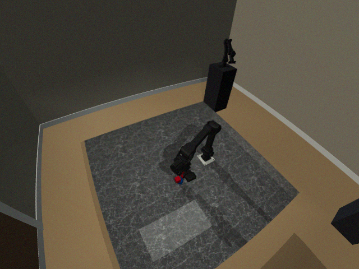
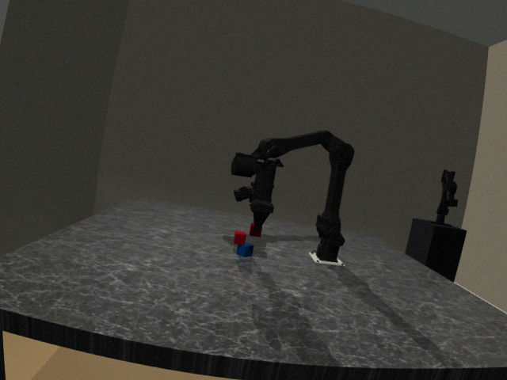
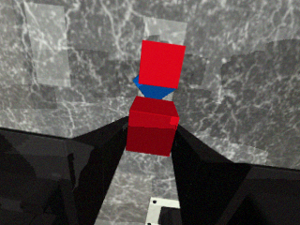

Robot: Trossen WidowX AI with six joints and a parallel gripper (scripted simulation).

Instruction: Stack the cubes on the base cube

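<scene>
Now: gripper tip 20 mm short of the blue base cube and 70 mm above it.
</scene>
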